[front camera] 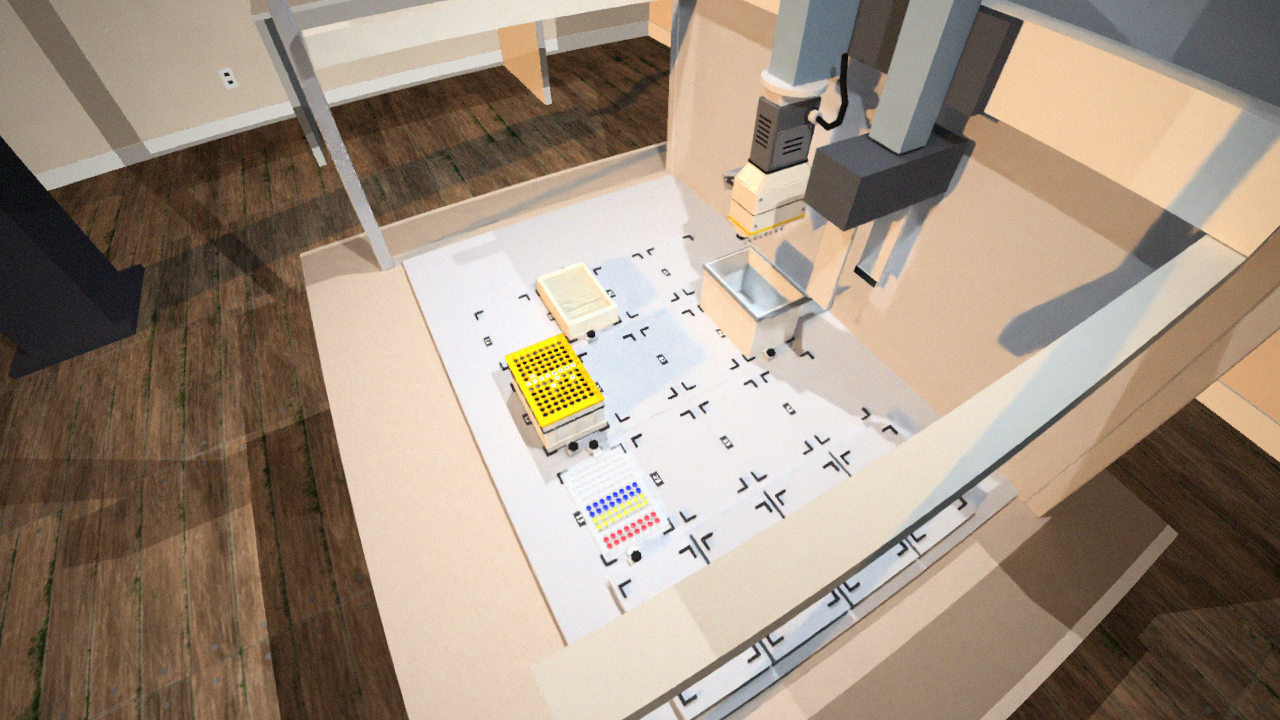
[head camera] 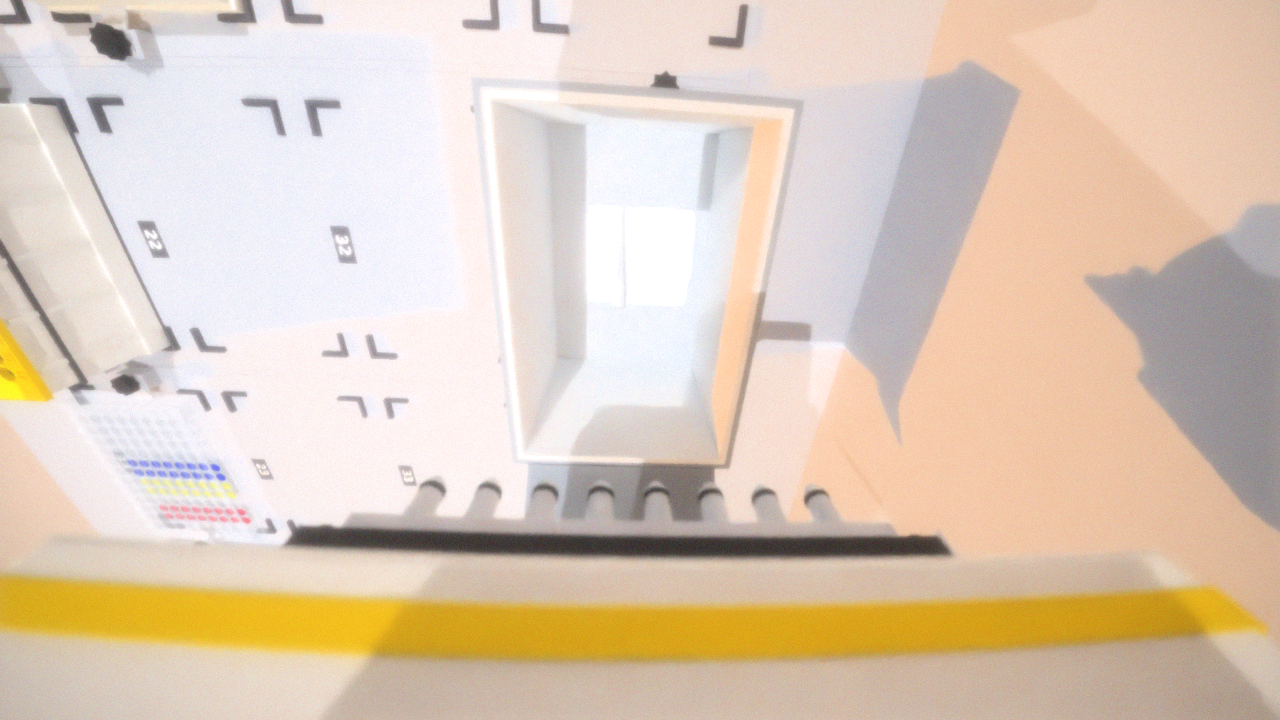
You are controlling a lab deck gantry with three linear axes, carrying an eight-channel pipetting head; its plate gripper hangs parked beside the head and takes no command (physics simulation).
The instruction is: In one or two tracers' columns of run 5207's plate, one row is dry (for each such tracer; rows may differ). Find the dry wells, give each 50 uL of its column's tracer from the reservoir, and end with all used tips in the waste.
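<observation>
The plate (front camera: 608,474) (head camera: 147,429) has blue, yellow and red columns, two of each; dots show along them, but well levels are too small to judge. The pale reservoir (front camera: 597,324) stands behind the yellow-topped tip rack (front camera: 574,431) (head camera: 89,268), whose holes show pale marks mid-rack. The waste bin (front camera: 733,315) (head camera: 528,268) is open-topped; a thin pale line shows on its floor, nature unclear. The pipetting head (front camera: 769,198) hangs high by the bin's far end; its nozzles (head camera: 601,501) are bare, without tips. The parked gripper (front camera: 846,288) hangs beside the head, fingers apart, empty.
Black corner marks and numbered labels (head camera: 341,244) (front camera: 662,359) cover the deck. Small black knobs (front camera: 770,352) (head camera: 665,80) stand beside the labware. A pale wall rises on the bin's right side, and a broad beam (front camera: 895,465) crosses the deck's front.
</observation>
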